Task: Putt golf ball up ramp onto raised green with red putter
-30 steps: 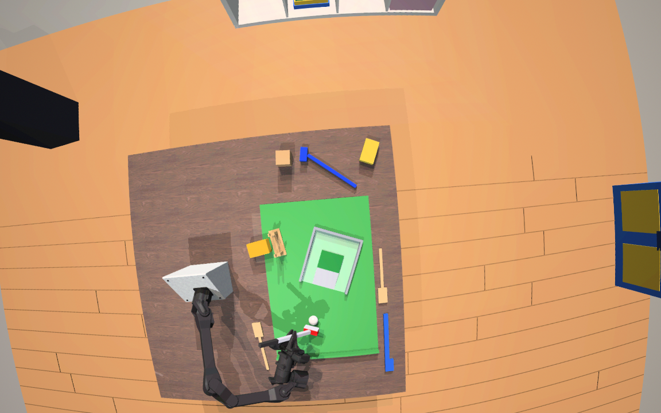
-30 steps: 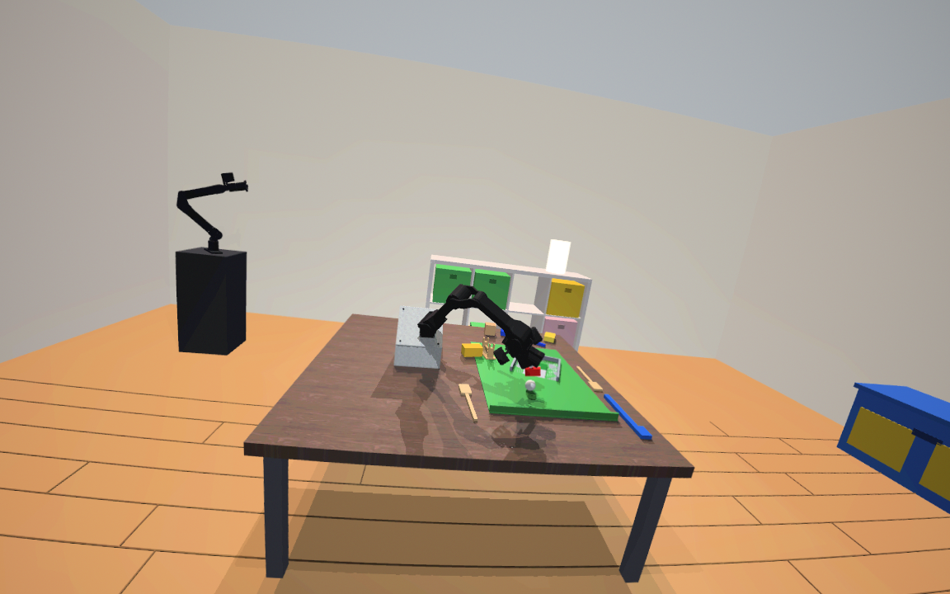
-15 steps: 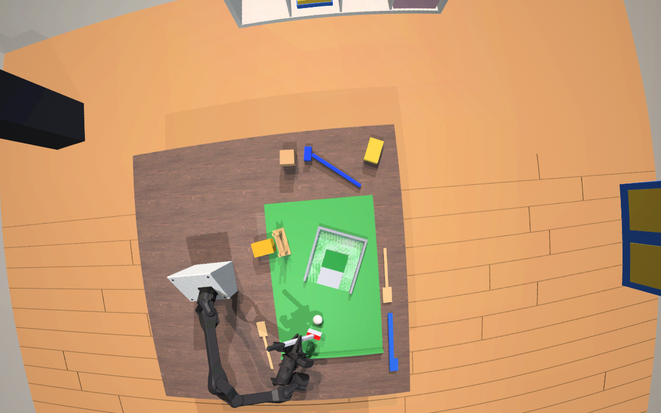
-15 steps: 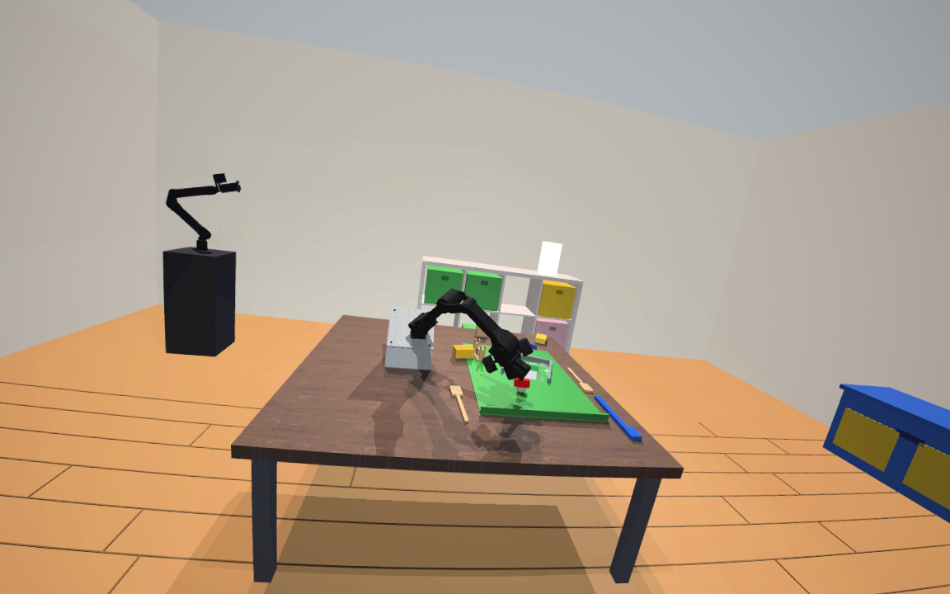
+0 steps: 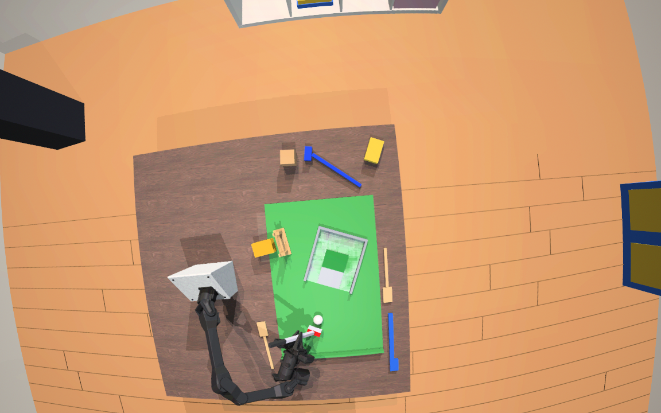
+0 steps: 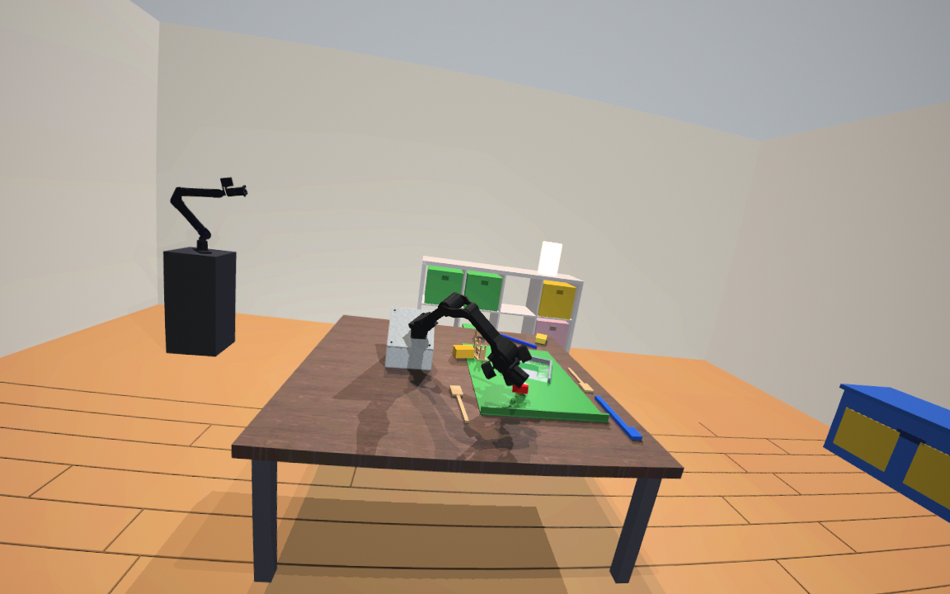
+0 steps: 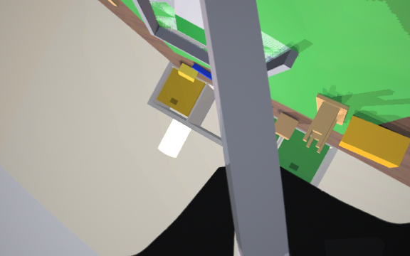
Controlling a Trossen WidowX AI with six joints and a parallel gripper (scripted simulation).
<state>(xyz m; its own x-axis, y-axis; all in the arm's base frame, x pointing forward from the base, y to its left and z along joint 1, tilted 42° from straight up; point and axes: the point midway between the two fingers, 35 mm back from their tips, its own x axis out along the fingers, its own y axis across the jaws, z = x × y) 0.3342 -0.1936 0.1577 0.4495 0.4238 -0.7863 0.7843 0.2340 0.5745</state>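
The white golf ball is 7 cm ahead of my gripper tip, 1 cm to the right of it and 10 cm below it. Also, from my gripper tip: red putter 1 cm behind, 2 cm to the right; then yellow block 11 cm behind, 36 cm to the left, 10 cm below; then wooden piece 3 cm behind, 36 cm to the left, 9 cm below.
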